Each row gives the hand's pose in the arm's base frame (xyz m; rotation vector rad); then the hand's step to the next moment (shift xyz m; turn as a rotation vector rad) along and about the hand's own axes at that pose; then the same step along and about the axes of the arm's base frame.
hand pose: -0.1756 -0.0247 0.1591 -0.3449 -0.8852 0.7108
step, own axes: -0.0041 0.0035 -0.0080 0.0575 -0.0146 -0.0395
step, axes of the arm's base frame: 0.0032 -0.0002 -0.0091 0.0623 0.0296 0.0179
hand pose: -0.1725 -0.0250 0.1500 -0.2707 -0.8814 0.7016
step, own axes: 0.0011 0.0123 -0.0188 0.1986 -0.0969 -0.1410
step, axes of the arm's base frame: 0.0097 0.0111 -0.0170 0.2397 0.0677 0.0816
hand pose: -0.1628 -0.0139 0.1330 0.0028 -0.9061 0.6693
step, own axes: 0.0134 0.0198 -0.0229 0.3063 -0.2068 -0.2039
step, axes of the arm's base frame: 0.0117 0.0293 -0.0101 0.3907 0.0548 0.1499
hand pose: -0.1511 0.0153 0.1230 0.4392 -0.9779 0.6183
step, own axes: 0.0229 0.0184 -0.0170 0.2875 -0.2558 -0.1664
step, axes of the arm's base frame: 0.0079 0.0305 0.0127 0.3919 -0.0097 0.1488
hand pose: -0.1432 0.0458 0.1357 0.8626 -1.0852 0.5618
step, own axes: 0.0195 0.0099 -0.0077 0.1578 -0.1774 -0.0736
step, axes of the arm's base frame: 0.0039 0.0117 0.0196 0.2340 -0.0408 0.0734
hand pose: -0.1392 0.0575 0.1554 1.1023 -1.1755 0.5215
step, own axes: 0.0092 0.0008 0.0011 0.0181 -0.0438 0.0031
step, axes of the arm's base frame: 0.0021 -0.0025 0.0087 0.0405 -0.0247 -0.0013
